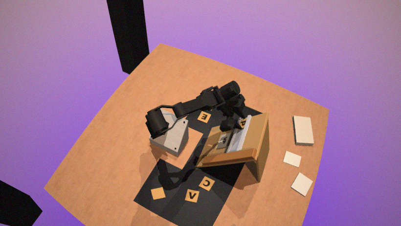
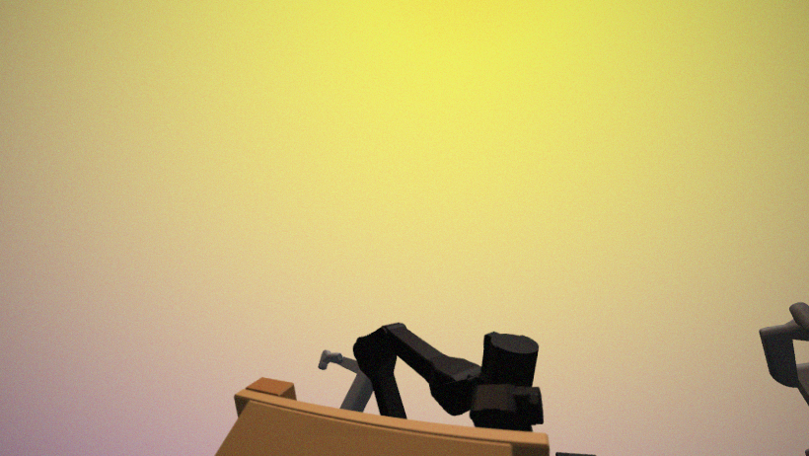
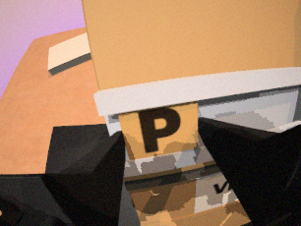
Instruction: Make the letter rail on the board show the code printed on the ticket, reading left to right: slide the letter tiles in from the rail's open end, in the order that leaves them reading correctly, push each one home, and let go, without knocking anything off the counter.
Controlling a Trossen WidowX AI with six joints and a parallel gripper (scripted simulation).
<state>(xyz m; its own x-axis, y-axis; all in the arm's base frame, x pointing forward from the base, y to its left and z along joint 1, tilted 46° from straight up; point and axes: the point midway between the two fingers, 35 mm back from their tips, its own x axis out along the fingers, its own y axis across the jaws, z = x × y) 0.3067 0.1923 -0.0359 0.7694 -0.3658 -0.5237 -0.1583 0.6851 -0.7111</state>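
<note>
Now: gripper tip 5 cm past the white ticket, 8 cm to the left of it and 7 cm above it. Round my gripper tip: black mat 14 cm behind, 15 cm to the right, 17 cm below; p tile right at my gripper tip; e tile 22 cm behind, 5 cm to the left, 17 cm below.
</note>
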